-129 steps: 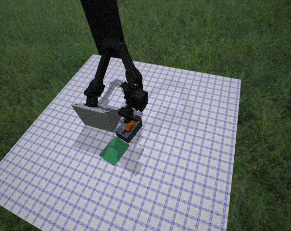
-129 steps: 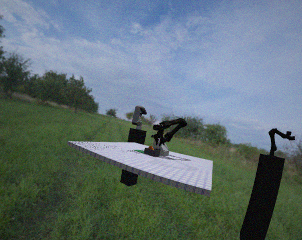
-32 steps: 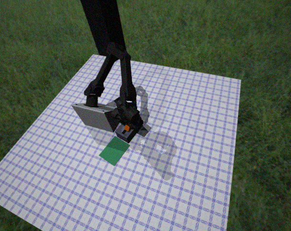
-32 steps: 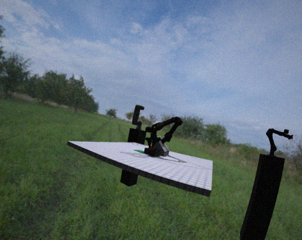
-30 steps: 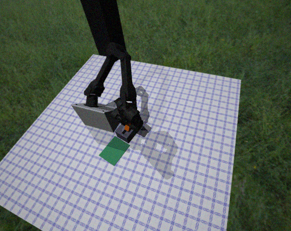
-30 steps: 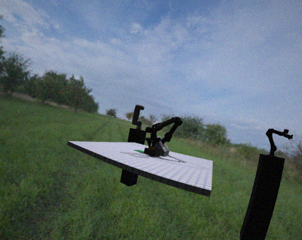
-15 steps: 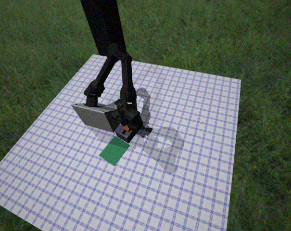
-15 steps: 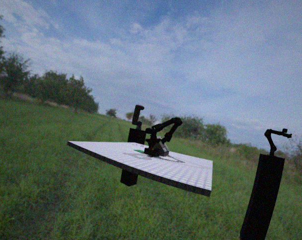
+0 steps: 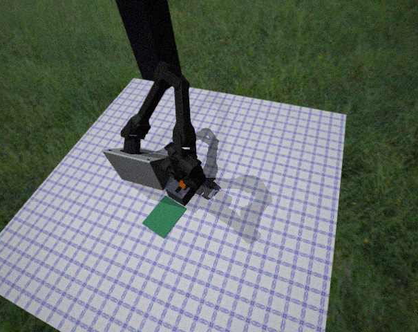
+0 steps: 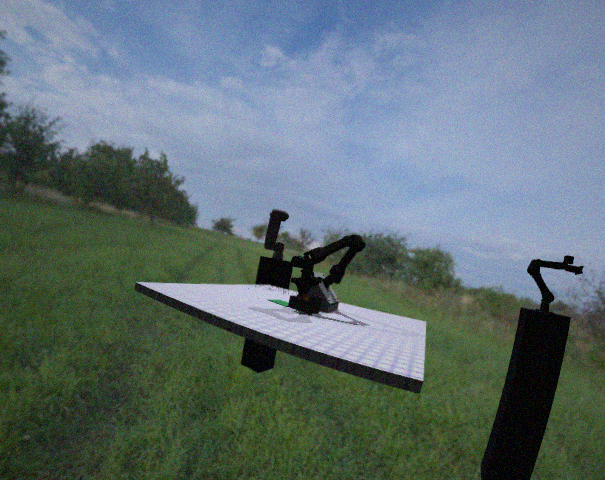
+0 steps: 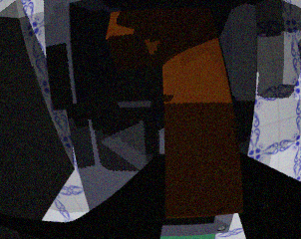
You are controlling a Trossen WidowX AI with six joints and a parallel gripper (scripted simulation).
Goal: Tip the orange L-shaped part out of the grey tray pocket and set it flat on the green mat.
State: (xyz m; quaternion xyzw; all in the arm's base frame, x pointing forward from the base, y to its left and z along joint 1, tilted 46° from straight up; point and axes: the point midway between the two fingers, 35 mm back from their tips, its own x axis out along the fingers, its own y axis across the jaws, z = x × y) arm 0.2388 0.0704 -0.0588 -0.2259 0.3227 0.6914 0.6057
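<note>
The green mat lies 14 cm to the right of my gripper tip, 8 cm below it and 3 cm behind it. From my gripper tip the other things lie so: orange L-shaped part (4 cm to the left, 3 cm below, 1 cm behind).
</note>
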